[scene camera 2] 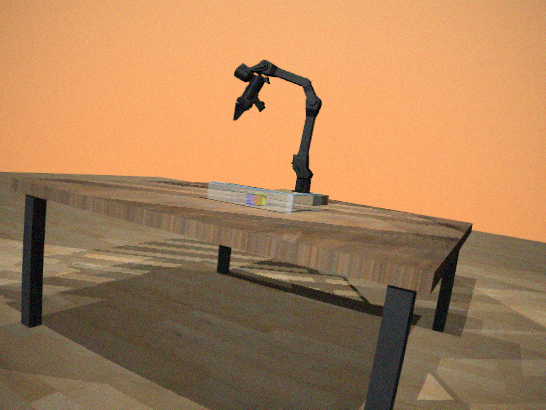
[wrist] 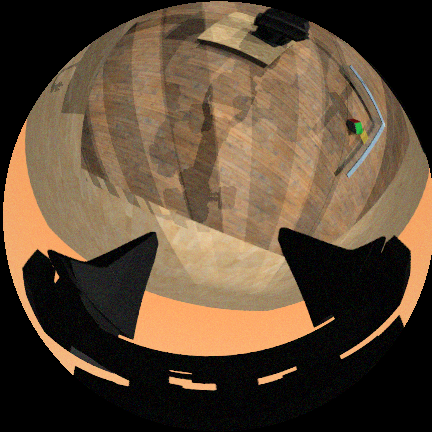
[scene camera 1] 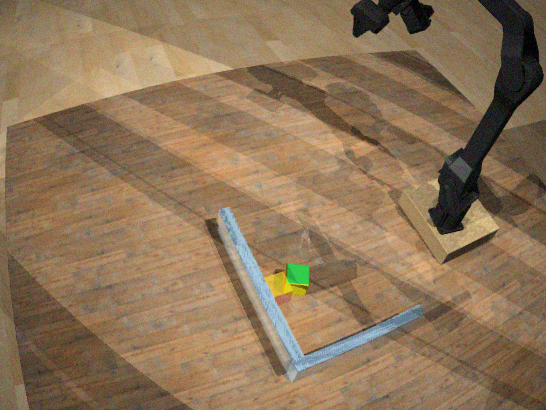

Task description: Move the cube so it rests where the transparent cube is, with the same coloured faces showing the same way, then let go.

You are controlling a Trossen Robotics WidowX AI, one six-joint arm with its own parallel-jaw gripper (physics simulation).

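Frame: origin at the arm's base, x ahead, y left, z up, level; centimetres.
Seen in the pictures: gripper, fingertip midpoint: (scene camera 2: 234, 120) (wrist: 218, 236) (scene camera 1: 365, 27); arm's base at its link origin: (scene camera 2: 302, 192) (scene camera 1: 445, 219).
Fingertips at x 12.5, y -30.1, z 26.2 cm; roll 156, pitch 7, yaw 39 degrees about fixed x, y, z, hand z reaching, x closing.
Observation:
Offsets run from my fingertips to a thing's top centre. Level surfaces: height alone.
The solid cube {dx +21.0, dy +35.0, dz -26.3 cm} (scene camera 1: 298, 274) (wrist: 357, 127) rests on the table, green face up. A yellow side shows in scene camera 1, red and dark sides in the wrist view. The transparent cube {dx +25.0, dy +36.3, dz -26.3 cm} (scene camera 1: 277, 283) (wrist: 364, 137) is right beside it, yellow face up with a reddish side, close to the long wall; the two look touching or slightly overlapping. In scene camera 2 both are small and seen through the wall, the transparent cube (scene camera 2: 251, 199) bluish and orange, the solid cube (scene camera 2: 263, 200) yellowish. My gripper (scene camera 2: 235, 119) (wrist: 218, 236) is open and empty, high up and far from both cubes.
An L-shaped wall (scene camera 1: 244, 252) (wrist: 366, 155) with a light blue top and see-through sides stands around two sides of the cubes. My arm's base sits on a tan block (scene camera 1: 425, 230) (wrist: 225, 37) on the wooden table {dz -30.3 cm} (scene camera 1: 125, 200). Shadows cross the tabletop.

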